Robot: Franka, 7 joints.
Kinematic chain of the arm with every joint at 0, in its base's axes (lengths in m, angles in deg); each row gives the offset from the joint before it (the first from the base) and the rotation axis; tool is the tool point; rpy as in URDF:
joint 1: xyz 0 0 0.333 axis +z
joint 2: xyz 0 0 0 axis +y
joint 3: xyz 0 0 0.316 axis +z
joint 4: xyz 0.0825 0 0 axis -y
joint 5: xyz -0.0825 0 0.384 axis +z
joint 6: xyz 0 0 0 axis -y
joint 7: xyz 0.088 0 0 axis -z
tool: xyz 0 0 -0.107 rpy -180 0 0
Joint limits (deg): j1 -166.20..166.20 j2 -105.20..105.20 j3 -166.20..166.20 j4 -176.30..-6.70 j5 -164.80..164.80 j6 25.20..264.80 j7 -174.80..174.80
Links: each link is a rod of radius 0.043 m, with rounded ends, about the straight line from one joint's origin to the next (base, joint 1, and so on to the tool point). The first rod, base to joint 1, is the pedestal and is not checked.
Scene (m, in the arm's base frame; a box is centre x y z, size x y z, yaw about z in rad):
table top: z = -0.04
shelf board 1: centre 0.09 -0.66 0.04 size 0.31 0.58 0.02 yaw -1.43
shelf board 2: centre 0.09 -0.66 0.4 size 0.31 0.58 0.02 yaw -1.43
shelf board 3: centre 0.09 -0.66 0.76 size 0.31 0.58 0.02 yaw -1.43
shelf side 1: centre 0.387 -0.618 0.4 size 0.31 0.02 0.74 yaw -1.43
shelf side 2: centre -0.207 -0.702 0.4 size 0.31 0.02 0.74 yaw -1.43
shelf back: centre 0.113 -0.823 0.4 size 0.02 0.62 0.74 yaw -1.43
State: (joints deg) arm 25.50 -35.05 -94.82 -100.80 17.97 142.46 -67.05
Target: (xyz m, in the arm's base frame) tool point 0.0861 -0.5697 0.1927
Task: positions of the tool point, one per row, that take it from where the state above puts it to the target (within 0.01 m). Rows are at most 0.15 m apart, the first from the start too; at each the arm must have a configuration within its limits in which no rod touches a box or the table.
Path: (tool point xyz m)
1: 0.0673 -0.5915 0.5550
2: 0.0730 -0.5287 0.5686
3: 0.0837 -0.4599 0.5788
4: 0.0992 -0.3918 0.5736
5: 0.0831 -0.4147 0.4987
6: 0.0738 -0.4224 0.4183
7: 0.0682 -0.4137 0.3373
8: 0.0629 -0.3891 0.2607
9: 0.0551 -0.3505 0.1927
10: 0.0651 -0.4665 0.1923
11: 0.0861 -0.5697 0.1927

